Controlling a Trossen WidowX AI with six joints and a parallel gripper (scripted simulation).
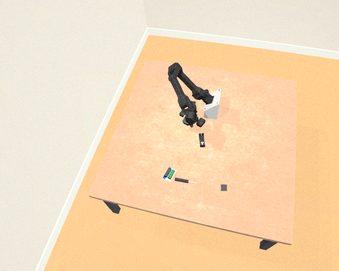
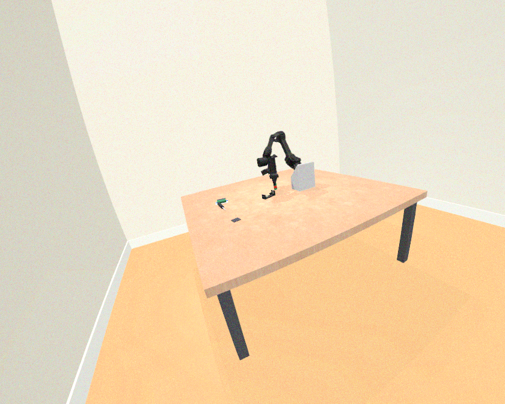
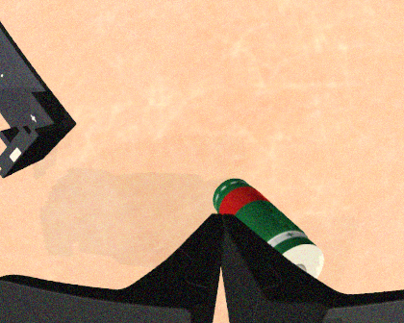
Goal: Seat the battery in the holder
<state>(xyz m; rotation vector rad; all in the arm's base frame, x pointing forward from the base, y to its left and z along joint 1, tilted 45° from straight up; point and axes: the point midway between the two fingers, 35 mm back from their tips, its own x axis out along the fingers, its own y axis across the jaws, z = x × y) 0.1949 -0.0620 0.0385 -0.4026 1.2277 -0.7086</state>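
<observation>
Right now my gripper tip is 10 mm to the left of the battery, 10 mm past it and 10 mm above it. From my gripper tip the other things lie so: screwdriver 420 mm ahead, 110 mm to the left, 30 mm below; white card 400 mm ahead, 30 mm below, 20 mm to the right.
</observation>
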